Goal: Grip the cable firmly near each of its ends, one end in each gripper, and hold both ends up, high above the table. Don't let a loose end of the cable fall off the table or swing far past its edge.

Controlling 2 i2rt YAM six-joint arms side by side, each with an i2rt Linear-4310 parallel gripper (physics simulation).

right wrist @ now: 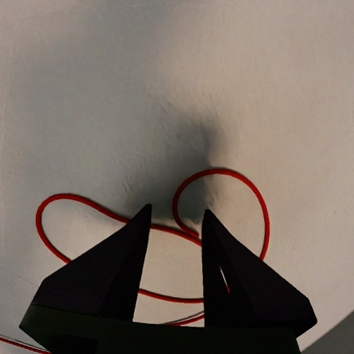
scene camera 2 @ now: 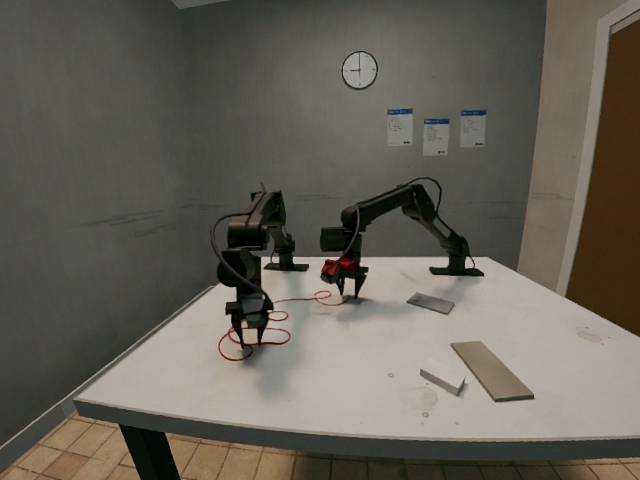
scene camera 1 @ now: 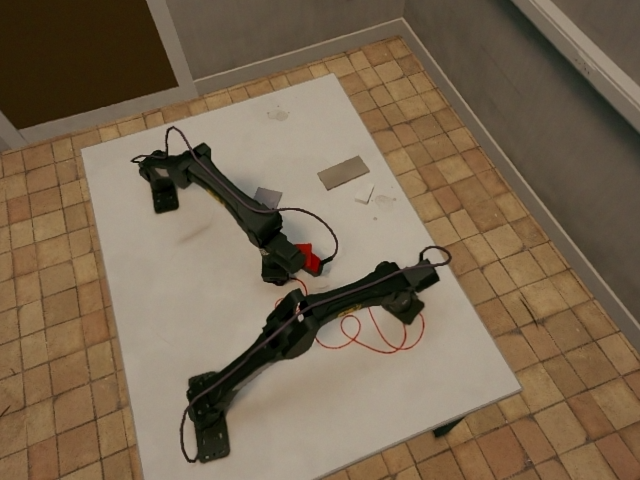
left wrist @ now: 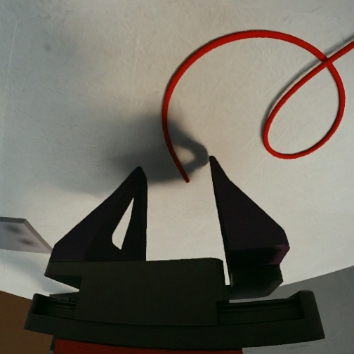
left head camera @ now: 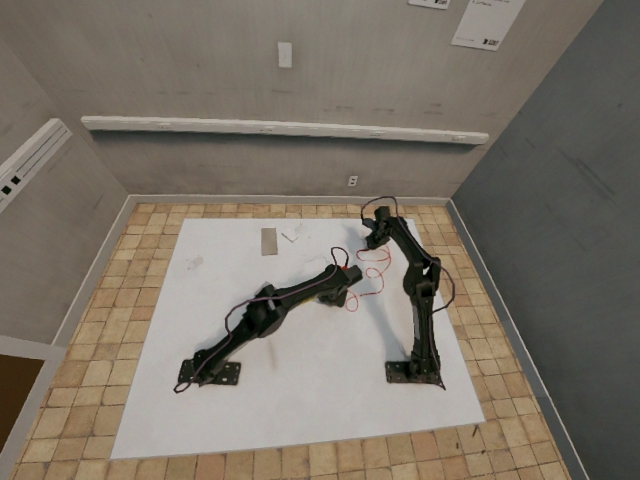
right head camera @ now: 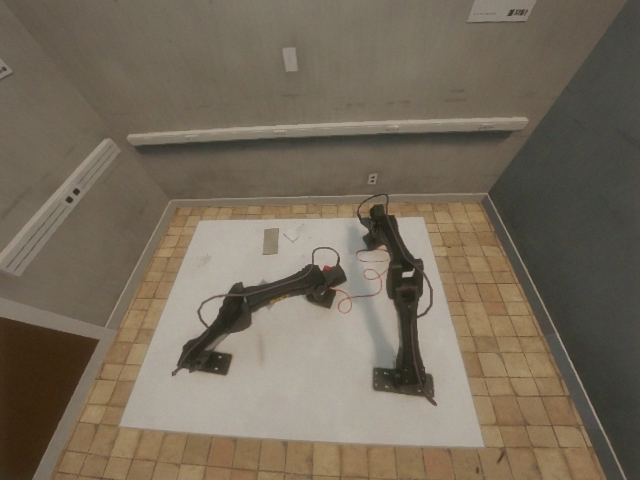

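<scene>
A thin red cable lies in loops on the white table. My left gripper is open, low over the table. One cable end shows between its fingertips in the left wrist view, touching neither finger. My right gripper is open, low over the looped part. In the right wrist view the other cable end shows between its fingers, near the right-hand fingertip, with another stretch of cable passing right beside it. The exact fingertip heights are hard to tell.
A grey card lies near the left arm. A beige board and a small white block lie near the table edge farthest from the arm bases.
</scene>
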